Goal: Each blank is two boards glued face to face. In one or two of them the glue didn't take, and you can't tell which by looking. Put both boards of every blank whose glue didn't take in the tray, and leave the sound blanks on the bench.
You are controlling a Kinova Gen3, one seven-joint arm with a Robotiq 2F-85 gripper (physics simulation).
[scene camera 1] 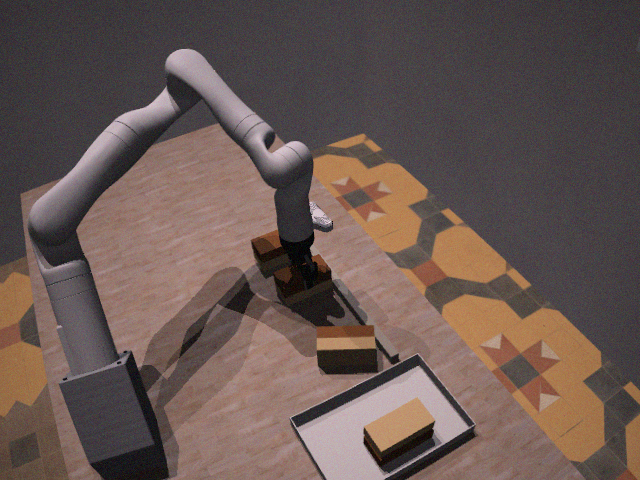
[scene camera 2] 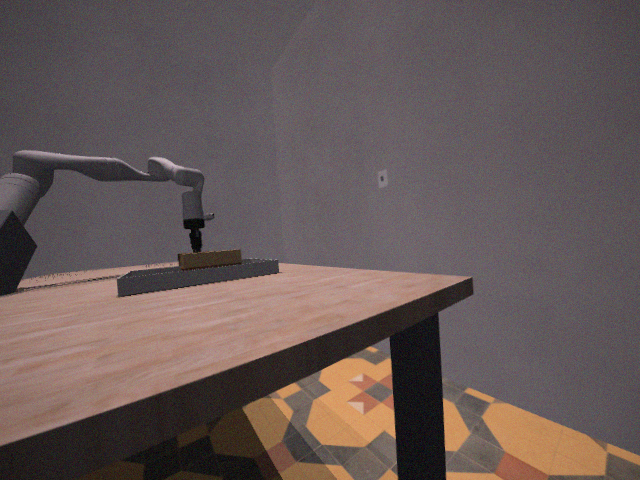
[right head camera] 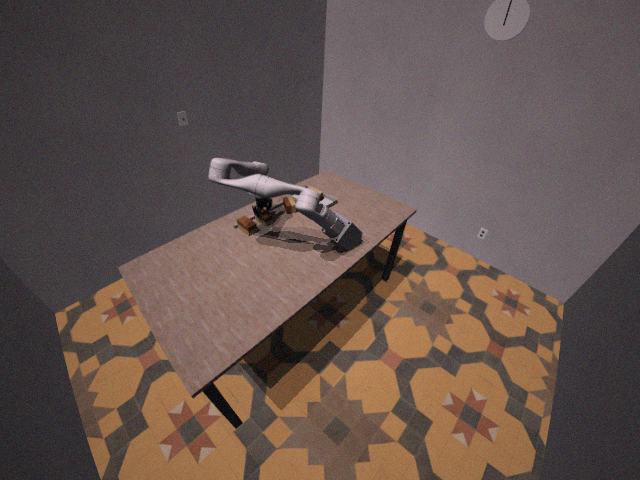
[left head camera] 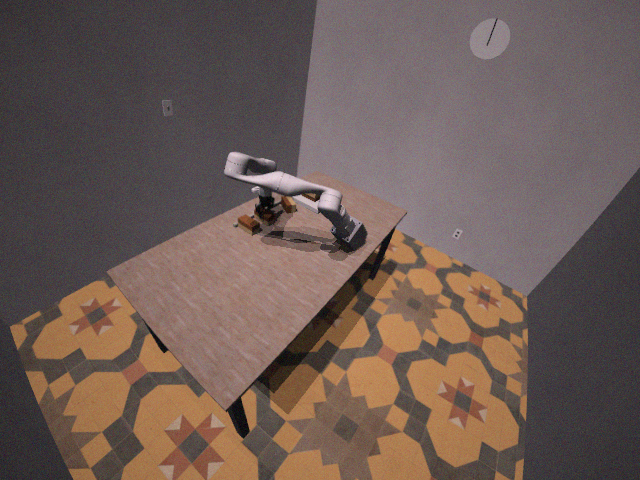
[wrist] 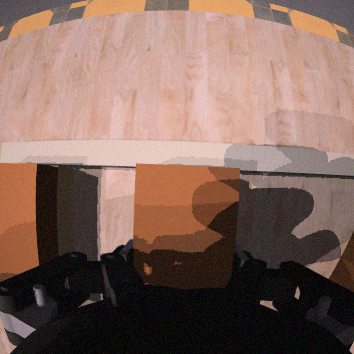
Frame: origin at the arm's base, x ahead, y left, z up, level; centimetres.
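Where they show: gripper, fingertip midpoint: (scene camera 1: 302,278) (right head camera: 263,216) (left head camera: 264,215) (wrist: 182,255); arm's base at its link origin: (scene camera 1: 96,365) (right head camera: 335,226) (left head camera: 345,226).
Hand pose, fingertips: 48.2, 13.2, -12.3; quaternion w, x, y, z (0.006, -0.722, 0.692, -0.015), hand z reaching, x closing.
Each offset is from my fingertips to the top centre of the thing, as dx, dy, dz. Level surfaces: height alone.
My gripper (scene camera 1: 308,276) (wrist: 182,255) is shut on the middle blank {+0.0, +0.0, +2.6} (scene camera 1: 302,289) (wrist: 185,200), with one finger against each long side; its reddish-brown board is on top, and its underside is hidden in the wrist view. Another blank {-0.8, +12.9, +2.5} (scene camera 1: 266,248) (wrist: 17,215) (left head camera: 248,223), also brown side up, lies close beside it. A third blank (scene camera 1: 347,348) (left head camera: 288,204) is turned so that a brown strip and a pale strip show along its top, near the tray {-1.7, -40.8, -0.5} (scene camera 1: 356,391) (scene camera 2: 206,280). In the tray, a pale board {-0.1, -43.8, +2.7} (scene camera 1: 399,424) (scene camera 2: 211,258) lies on a dark brown board {-0.3, -44.4, -0.3} (scene camera 1: 400,450).
A thin straight strip (scene camera 1: 383,345) (wrist: 100,152) runs along the bench beyond the blanks, ending near the tray's corner. The arm's base (scene camera 1: 111,413) stands on the bench {dz -3.5} (scene camera 1: 196,180) opposite the strip. The bench edge lies beyond the strip.
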